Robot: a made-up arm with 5 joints.
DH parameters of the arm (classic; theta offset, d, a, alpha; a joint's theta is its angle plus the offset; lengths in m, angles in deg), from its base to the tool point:
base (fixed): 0 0 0.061 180
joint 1: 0 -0.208 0.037 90
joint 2: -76.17 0 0.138 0
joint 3: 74.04 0 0.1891 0
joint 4: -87.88 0.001 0 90
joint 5: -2.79 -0.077 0 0
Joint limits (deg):
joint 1: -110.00..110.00
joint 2: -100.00..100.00
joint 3: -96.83..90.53
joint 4: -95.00..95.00
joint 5: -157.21..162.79
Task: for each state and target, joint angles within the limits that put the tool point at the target. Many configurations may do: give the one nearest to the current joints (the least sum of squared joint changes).
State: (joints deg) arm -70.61 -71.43 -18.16 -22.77 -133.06
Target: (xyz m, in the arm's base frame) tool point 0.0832 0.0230 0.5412
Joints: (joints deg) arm -44.22 -63.56 2.83 -18.76 -133.06
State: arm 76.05 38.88 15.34 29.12 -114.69
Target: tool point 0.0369 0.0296 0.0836
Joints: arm 49.35 71.54 66.50 39.03 -114.69
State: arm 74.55 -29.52 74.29 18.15 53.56
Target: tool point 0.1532 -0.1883 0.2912
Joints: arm 64.18 -54.55 56.30 15.37 53.56
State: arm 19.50 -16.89 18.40 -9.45 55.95
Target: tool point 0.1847 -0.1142 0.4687
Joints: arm 43.05 -52.30 21.83 -10.78 55.95
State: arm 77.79 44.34 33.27 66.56 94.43
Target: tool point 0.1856 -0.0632 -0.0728
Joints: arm 27.31 88.40 -0.01 36.89 94.43
